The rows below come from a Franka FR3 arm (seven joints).
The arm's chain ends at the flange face. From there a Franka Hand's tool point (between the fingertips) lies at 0.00 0.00 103.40 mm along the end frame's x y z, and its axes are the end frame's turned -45 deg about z.
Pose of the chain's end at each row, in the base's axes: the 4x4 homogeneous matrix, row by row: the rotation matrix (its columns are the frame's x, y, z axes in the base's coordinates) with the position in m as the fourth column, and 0 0 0 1 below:
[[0.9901 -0.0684 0.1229 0.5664], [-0.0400 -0.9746 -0.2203 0.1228], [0.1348 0.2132 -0.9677 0.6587], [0 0 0 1]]
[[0.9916 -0.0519 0.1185 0.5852], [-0.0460 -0.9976 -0.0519 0.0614], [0.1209 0.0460 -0.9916 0.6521], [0 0 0 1]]
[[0.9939 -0.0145 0.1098 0.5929], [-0.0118 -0.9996 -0.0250 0.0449], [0.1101 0.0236 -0.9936 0.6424], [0 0 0 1]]
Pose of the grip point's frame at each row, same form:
[[0.7485 0.6517 0.1229 0.5791], [0.6609 -0.7174 -0.2203 0.1000], [-0.0554 0.2461 -0.9677 0.5586], [0 0 0 1]]
[[0.7379 0.6645 0.1185 0.5975], [0.6729 -0.7379 -0.0519 0.0560], [0.0530 0.1180 -0.9916 0.5496], [0 0 0 1]]
[[0.7130 0.6925 0.1098 0.6043], [0.6985 -0.7152 -0.0250 0.0423], [0.0612 0.0945 -0.9936 0.5397], [0 0 0 1]]

